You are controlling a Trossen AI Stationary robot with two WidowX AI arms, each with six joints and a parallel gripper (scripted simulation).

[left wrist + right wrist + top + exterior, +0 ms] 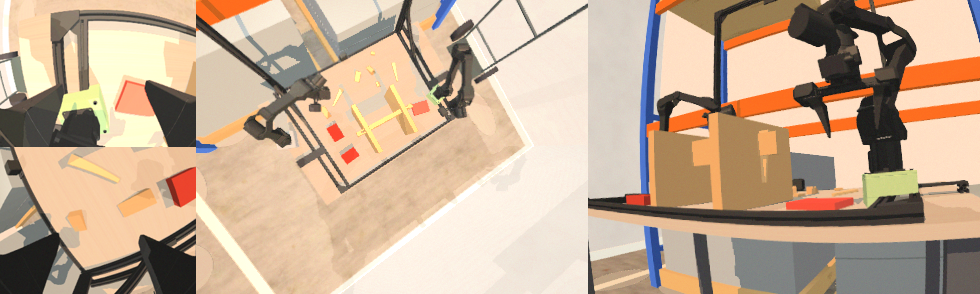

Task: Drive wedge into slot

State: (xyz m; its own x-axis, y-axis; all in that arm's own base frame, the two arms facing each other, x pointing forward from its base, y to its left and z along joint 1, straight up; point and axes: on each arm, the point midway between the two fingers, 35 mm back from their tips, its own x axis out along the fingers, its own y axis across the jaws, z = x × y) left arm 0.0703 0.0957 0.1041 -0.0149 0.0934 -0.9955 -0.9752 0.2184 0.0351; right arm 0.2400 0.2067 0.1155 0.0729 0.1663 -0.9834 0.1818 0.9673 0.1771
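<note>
Right now my right hand is 70 mm short of the wedge and 180 mm above it.
</note>
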